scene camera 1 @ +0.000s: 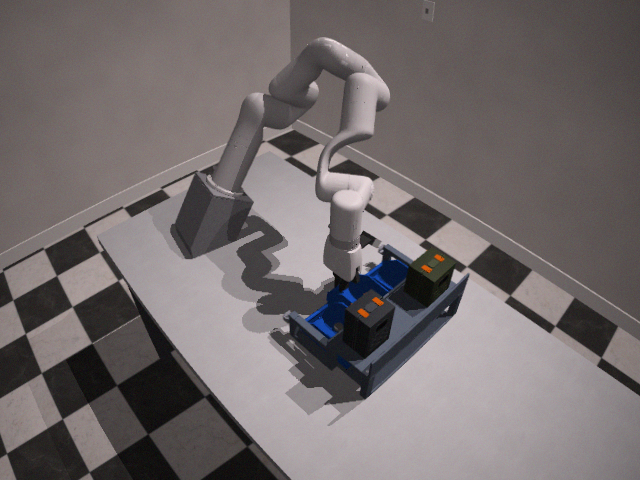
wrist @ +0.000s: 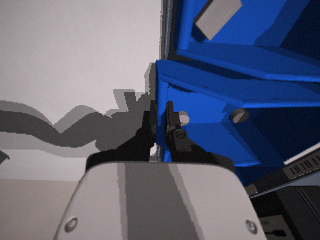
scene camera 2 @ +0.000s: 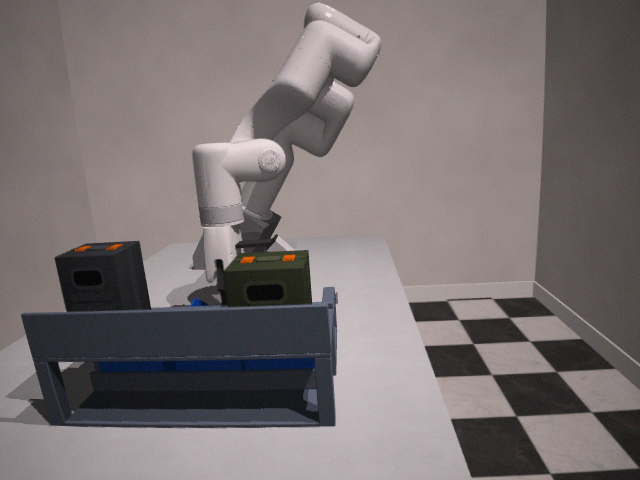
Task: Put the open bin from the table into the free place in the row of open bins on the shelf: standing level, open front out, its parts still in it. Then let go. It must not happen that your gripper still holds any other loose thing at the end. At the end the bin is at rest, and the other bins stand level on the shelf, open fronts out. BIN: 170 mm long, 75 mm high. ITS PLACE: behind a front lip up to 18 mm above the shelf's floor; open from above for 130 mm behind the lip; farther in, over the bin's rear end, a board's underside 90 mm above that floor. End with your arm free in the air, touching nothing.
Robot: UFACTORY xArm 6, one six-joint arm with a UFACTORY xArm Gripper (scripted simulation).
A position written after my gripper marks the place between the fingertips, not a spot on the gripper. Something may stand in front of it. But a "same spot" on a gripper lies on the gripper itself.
my gripper: scene camera 1; wrist; scene camera 2 233, 312
same spot on my gripper: [scene camera 1: 339, 281] = [wrist: 156, 124]
